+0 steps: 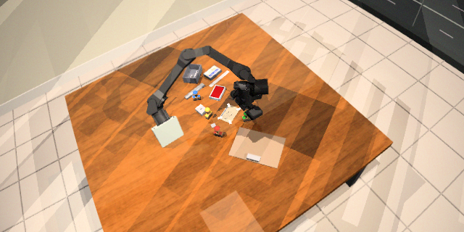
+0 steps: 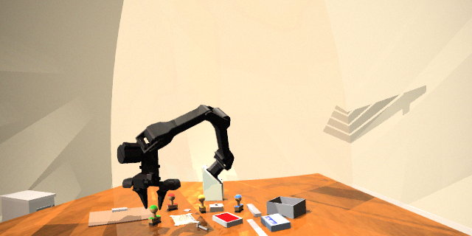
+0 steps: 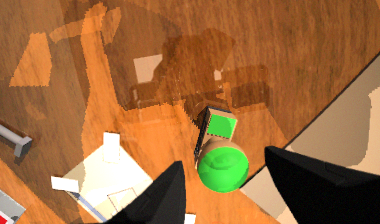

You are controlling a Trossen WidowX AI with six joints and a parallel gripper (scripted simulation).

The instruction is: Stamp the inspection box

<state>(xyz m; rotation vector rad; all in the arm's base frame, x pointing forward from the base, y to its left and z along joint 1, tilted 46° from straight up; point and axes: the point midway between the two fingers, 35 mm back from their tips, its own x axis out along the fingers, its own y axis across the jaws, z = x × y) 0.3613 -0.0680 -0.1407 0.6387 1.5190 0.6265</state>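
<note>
Right now the green-knobbed stamp is 3 cm below my gripper tip. Also, from my gripper tip: red-knobbed stamp (16 cm behind, 3 cm below, 1 cm to the left); then bolt (16 cm to the left, 4 cm below, 2 cm ahead); then white card (9 cm to the left, 5 cm below, 5 cm behind).
</note>
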